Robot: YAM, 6 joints.
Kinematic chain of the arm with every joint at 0, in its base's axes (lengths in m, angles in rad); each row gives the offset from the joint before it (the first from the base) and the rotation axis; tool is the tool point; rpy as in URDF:
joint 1: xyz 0 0 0.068 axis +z
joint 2: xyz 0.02 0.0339 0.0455 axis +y
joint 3: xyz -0.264 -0.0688 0 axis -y
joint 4: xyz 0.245 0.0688 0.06 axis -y
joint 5: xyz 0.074 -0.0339 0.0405 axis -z
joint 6: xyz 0.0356 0 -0.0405 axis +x
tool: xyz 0 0 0 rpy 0 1.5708 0
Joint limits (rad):
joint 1: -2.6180..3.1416
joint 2: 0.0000..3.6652
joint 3: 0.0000..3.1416
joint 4: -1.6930..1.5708
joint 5: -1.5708..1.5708
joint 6: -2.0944..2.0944
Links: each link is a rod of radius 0.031 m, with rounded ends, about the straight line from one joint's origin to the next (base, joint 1, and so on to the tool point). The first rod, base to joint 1, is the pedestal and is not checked.
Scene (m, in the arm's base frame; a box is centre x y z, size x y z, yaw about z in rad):
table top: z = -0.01
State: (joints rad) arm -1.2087 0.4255 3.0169 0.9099 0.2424 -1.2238
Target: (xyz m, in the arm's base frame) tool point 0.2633 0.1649 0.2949
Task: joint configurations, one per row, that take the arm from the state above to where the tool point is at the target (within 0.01 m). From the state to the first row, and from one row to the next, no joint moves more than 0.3 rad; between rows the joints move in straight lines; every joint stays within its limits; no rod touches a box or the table.
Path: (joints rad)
1: -0.9871 0.5384 2.7489 0.8293 0.2174 -1.2238
2: -0.7654 0.6513 2.4808 0.7487 0.1924 -1.2238
3: -0.5438 0.7642 2.2128 0.6681 0.1674 -1.2238
4: -0.3222 0.8771 1.9447 0.5875 0.1425 -1.2238
5: -0.1005 0.9900 1.6767 0.5069 0.1175 -1.2238
6: 0.1211 1.1030 1.4086 0.4263 0.0925 -1.2238
7: 0.3428 1.2159 1.1406 0.3456 0.0675 -1.2238
8: 0.5644 1.3288 0.8725 0.2650 0.0425 -1.2238

